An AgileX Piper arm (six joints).
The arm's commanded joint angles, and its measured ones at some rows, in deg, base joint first. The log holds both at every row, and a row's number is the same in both.
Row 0, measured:
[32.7 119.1 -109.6 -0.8 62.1 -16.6]
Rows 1 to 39, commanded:
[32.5 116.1 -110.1 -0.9 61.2 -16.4]
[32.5 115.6 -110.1 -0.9 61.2 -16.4]
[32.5 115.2 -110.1 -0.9 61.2 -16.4]
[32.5 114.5 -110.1 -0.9 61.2 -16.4]
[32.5 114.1 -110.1 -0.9 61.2 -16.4]
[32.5 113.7 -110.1 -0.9 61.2 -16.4]
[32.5 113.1 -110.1 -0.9 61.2 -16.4]
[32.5 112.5 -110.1 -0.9 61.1 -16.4]
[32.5 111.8 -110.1 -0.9 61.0 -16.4]
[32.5 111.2 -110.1 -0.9 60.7 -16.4]
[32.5 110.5 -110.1 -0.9 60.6 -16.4]
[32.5 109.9 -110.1 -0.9 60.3 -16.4]
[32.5 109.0 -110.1 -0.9 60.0 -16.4]
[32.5 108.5 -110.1 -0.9 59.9 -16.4]
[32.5 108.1 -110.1 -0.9 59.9 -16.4]
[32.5 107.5 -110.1 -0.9 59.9 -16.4]
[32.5 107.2 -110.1 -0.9 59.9 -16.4]
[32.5 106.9 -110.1 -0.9 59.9 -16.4]
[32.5 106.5 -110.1 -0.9 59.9 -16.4]
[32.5 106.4 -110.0 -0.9 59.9 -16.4]
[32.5 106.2 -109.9 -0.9 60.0 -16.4]
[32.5 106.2 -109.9 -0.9 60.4 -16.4]
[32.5 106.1 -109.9 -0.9 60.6 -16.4]
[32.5 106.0 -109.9 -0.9 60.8 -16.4]
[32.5 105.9 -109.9 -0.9 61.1 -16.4]
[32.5 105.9 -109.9 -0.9 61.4 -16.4]
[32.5 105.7 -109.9 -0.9 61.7 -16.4]
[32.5 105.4 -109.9 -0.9 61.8 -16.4]
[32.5 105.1 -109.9 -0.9 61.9 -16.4]
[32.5 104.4 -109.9 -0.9 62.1 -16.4]
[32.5 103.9 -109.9 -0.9 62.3 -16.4]
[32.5 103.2 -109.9 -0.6 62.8 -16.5]
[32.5 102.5 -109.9 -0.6 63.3 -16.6]
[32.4 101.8 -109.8 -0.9 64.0 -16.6]
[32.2 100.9 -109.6 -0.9 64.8 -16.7]
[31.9 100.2 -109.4 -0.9 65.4 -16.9]
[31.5 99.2 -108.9 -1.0 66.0 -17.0]
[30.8 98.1 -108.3 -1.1 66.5 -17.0]
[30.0 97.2 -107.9 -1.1 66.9 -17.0]
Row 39, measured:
[32.3 101.3 -109.3 -0.8 65.3 -16.6]
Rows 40 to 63, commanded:
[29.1 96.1 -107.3 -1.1 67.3 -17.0]
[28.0 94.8 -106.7 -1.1 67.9 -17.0]
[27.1 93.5 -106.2 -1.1 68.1 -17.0]
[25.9 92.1 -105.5 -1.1 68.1 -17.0]
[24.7 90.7 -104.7 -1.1 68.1 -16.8]
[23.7 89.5 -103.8 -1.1 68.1 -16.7]
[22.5 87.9 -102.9 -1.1 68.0 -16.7]
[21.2 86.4 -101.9 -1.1 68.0 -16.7]
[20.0 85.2 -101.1 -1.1 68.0 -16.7]
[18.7 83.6 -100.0 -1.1 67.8 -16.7]
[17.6 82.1 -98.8 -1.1 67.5 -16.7]
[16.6 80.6 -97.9 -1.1 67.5 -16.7]
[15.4 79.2 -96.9 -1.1 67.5 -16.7]
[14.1 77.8 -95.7 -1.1 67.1 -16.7]
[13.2 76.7 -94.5 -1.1 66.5 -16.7]
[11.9 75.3 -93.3 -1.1 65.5 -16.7]
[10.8 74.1 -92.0 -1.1 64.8 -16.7]
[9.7 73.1 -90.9 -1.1 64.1 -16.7]
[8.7 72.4 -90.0 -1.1 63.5 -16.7]
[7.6 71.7 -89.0 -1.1 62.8 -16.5]
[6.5 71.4 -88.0 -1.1 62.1 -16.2]
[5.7 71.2 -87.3 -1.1 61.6 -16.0]
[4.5 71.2 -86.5 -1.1 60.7 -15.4]
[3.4 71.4 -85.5 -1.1 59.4 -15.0]
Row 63, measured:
[7.4 72.0 -88.7 -1.1 64.0 -16.5]
